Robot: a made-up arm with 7 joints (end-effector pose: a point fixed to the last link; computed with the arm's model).
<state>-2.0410 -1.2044 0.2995 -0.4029 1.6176 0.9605 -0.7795</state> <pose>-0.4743 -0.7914 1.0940 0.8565 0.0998 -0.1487 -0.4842</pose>
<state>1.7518 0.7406 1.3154 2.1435 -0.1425 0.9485 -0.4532</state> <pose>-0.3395 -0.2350 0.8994 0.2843 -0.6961 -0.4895 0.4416</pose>
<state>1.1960 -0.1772 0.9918 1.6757 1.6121 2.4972 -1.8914</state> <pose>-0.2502 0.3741 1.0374 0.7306 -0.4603 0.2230 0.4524</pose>
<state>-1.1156 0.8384 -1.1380 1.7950 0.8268 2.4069 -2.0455</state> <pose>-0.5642 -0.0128 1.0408 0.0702 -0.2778 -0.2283 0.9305</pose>
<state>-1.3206 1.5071 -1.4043 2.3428 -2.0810 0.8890 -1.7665</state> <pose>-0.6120 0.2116 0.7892 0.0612 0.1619 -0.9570 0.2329</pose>
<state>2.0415 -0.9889 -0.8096 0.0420 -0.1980 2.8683 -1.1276</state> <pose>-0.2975 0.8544 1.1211 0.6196 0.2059 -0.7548 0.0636</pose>
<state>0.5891 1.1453 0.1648 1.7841 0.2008 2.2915 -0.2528</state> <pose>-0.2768 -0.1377 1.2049 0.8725 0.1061 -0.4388 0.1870</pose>
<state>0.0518 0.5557 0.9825 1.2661 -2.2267 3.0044 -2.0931</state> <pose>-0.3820 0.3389 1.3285 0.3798 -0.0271 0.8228 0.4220</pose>
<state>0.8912 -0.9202 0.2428 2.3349 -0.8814 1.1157 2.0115</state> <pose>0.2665 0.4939 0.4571 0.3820 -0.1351 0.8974 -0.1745</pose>
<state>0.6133 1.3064 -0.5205 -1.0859 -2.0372 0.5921 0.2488</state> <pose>-0.8213 -0.2788 0.4817 0.0754 0.9005 -0.2293 -0.3616</pose>
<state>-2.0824 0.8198 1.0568 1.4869 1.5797 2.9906 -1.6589</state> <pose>0.4611 0.1400 1.0647 0.3336 0.0007 -0.0953 -0.9379</pose>
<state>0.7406 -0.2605 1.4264 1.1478 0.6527 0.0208 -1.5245</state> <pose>-0.1574 0.4563 1.3027 0.0501 0.5434 0.3281 -0.7711</pose>
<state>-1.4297 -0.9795 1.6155 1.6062 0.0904 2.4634 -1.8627</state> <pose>0.4232 -0.3742 0.9666 0.8124 -0.2459 0.2265 -0.4777</pose>
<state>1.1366 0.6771 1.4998 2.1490 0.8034 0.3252 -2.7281</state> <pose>-0.3814 -0.0132 0.7805 0.3693 0.4809 0.7465 -0.2741</pose>
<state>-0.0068 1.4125 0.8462 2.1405 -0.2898 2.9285 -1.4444</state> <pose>-0.3693 0.2552 0.8909 0.3569 -0.2998 -0.7894 -0.3995</pose>
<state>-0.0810 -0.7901 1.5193 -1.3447 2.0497 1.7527 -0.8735</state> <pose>0.3702 -0.4674 1.2286 0.1741 0.6979 -0.5820 0.3792</pose>
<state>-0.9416 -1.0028 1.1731 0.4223 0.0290 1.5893 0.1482</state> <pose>0.5752 -0.6307 1.1319 0.8914 0.4524 0.0276 0.0058</pose>
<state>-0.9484 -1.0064 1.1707 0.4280 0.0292 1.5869 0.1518</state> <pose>0.5737 -0.6352 1.1271 0.8902 0.4546 0.0306 0.0041</pose>
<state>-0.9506 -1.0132 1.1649 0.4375 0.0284 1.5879 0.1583</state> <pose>0.5772 -0.6378 1.1181 0.8883 0.4579 0.0360 0.0033</pose>
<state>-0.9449 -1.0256 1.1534 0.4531 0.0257 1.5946 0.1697</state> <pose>0.5889 -0.6370 1.1017 0.8852 0.4630 0.0456 0.0039</pose>
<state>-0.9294 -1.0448 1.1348 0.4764 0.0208 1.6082 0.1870</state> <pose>0.6106 -0.6313 1.0760 0.8805 0.4701 0.0604 0.0063</pose>
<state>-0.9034 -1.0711 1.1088 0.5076 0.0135 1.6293 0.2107</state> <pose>0.6419 -0.6192 1.0400 0.8741 0.4788 0.0807 0.0106</pose>
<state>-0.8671 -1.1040 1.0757 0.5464 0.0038 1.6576 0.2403</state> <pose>0.6810 -0.5988 0.9939 0.8660 0.4883 0.1066 0.0168</pose>
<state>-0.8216 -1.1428 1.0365 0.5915 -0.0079 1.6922 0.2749</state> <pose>0.7248 -0.5691 0.9382 0.8560 0.4977 0.1374 0.0246</pose>
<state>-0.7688 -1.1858 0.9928 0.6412 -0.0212 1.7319 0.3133</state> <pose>0.7691 -0.5297 0.8752 0.8446 0.5060 0.1719 0.0336</pose>
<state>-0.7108 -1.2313 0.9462 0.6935 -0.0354 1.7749 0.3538</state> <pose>0.8100 -0.4816 0.8074 0.8320 0.5121 0.2088 0.0436</pose>
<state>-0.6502 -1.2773 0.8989 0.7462 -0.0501 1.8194 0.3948</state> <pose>0.8440 -0.4271 0.7381 0.8188 0.5156 0.2466 0.0541</pose>
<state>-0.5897 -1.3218 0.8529 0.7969 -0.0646 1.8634 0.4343</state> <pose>0.8691 -0.3697 0.6711 0.8056 0.5163 0.2833 0.0646</pose>
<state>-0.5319 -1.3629 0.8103 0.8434 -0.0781 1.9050 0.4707</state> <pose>0.8850 -0.3133 0.6095 0.7931 0.5145 0.3173 0.0748</pose>
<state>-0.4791 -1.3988 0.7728 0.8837 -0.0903 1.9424 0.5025</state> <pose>0.8931 -0.2614 0.5563 0.7821 0.5107 0.3470 0.0843</pose>
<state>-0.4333 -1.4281 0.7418 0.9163 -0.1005 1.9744 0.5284</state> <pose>0.8957 -0.2167 0.5136 0.7731 0.5059 0.3711 0.0929</pose>
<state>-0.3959 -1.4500 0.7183 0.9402 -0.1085 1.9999 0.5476</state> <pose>0.8954 -0.1809 0.4821 0.7667 0.5007 0.3891 0.1003</pose>
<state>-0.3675 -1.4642 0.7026 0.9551 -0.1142 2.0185 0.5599</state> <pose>0.8946 -0.1544 0.4621 0.7630 0.4958 0.4008 0.1064</pose>
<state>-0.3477 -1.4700 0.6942 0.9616 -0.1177 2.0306 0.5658</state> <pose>0.8948 -0.1366 0.4536 0.7624 0.4914 0.4060 0.1115</pose>
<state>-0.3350 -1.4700 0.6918 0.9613 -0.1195 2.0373 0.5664</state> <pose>0.8964 -0.1258 0.4533 0.7639 0.4877 0.4065 0.1156</pose>
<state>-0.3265 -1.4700 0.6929 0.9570 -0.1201 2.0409 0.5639</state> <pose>0.8984 -0.1189 0.4549 0.7658 0.4852 0.4052 0.1184</pose>
